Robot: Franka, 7 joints.
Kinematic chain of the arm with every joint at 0, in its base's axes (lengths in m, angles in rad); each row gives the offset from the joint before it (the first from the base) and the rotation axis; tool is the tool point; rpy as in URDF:
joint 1: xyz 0 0 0.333 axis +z
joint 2: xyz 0 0 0 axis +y
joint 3: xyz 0 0 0.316 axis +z
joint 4: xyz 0.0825 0 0 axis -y
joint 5: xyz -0.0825 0 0.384 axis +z
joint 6: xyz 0 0 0 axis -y
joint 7: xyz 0.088 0 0 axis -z
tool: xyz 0 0 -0.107 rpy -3.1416 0 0
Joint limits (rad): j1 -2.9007..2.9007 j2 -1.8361..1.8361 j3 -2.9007..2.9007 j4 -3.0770..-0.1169 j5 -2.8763..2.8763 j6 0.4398..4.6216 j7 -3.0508..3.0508
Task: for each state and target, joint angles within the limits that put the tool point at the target. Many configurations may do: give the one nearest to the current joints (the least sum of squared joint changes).
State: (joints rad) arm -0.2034 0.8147 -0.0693 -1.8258 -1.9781 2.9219 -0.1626
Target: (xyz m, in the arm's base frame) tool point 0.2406 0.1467 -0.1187
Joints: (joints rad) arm 0.0102 1.2108 0.1582 -2.1886 -2.0077 2.9738 -0.1626
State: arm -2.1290 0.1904 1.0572 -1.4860 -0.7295 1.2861 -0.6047
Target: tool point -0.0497 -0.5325 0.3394
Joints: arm -2.2845 0.4393 0.8418 -1.8252 -0.6990 1.2078 -0.6047
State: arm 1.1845 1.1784 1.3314 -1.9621 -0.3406 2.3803 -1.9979
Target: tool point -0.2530 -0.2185 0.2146
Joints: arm 1.8883 1.3831 1.3087 -2.7720 -0.3292 2.2459 -1.9979
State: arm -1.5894 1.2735 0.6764 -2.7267 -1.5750 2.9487 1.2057
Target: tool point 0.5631 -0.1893 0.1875
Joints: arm -1.4297 1.1578 1.0313 -2.0027 -1.4647 2.9573 1.2057
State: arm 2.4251 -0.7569 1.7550 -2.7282 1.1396 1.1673 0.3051
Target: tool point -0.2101 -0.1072 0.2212
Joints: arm 2.1659 -0.9112 1.4018 -2.8419 0.9837 1.2175 0.3051
